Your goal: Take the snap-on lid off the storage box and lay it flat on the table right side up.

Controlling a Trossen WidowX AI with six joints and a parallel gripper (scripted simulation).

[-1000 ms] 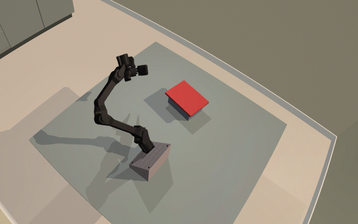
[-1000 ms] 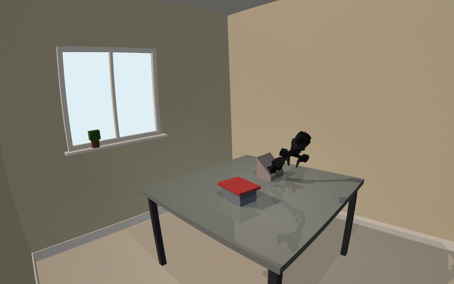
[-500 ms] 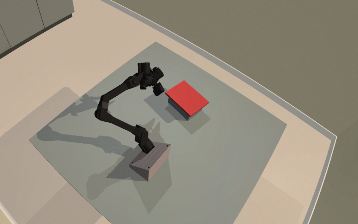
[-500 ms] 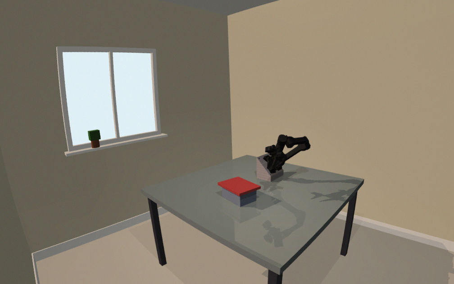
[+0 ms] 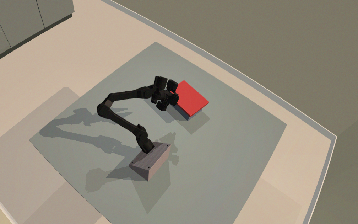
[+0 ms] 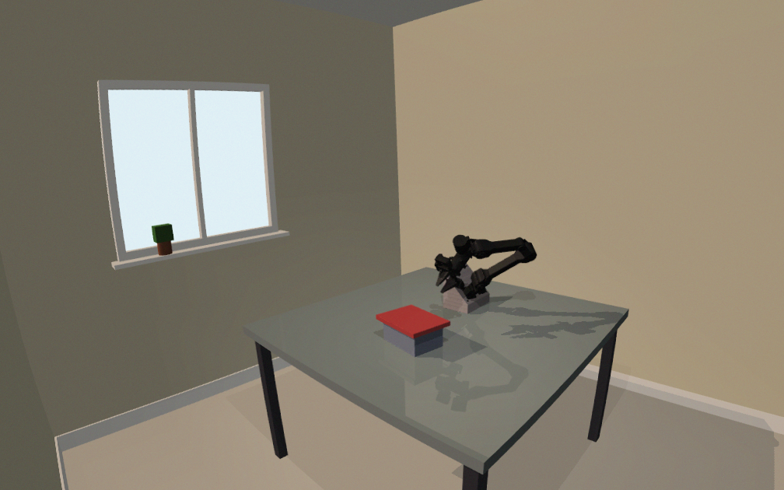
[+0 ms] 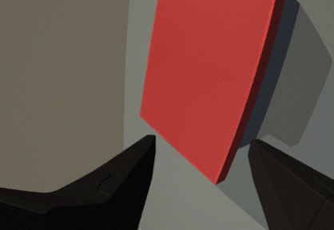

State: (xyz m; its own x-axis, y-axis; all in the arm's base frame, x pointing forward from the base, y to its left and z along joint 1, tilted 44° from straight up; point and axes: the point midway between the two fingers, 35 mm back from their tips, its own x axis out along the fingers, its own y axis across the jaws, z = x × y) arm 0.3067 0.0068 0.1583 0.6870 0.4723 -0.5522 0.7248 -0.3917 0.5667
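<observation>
My gripper tip is now 120 mm short of the red lid, 30 mm to the left of it and 100 mm above it. From my gripper tip the other things lie so: box 120 mm ahead, 30 mm to the right, 150 mm below.
</observation>
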